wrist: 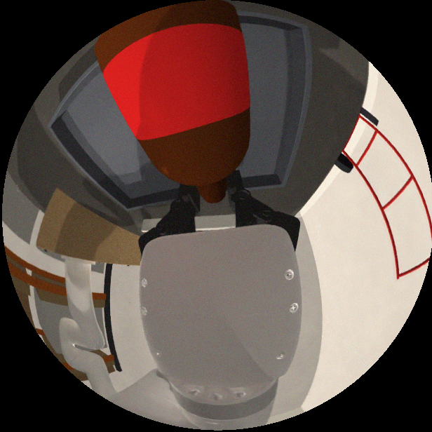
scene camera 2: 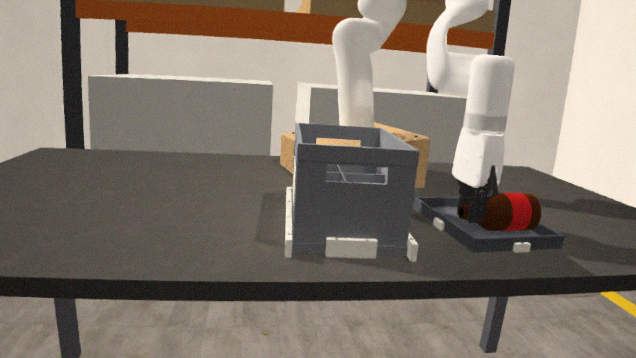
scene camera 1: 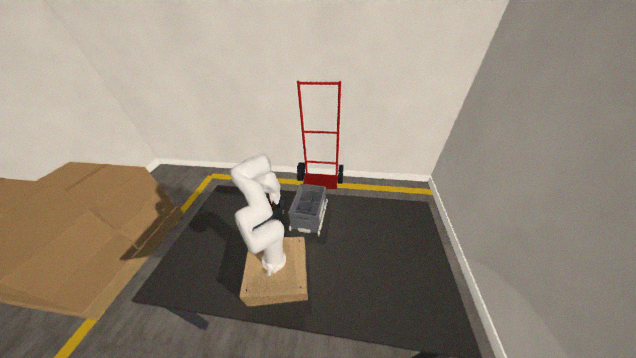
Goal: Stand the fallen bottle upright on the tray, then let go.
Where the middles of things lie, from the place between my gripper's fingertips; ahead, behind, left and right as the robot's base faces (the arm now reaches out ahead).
My hand is 1 cm short of the brown bottle (scene camera 2: 507, 211), 6 cm to the right of it and 1 cm below it.
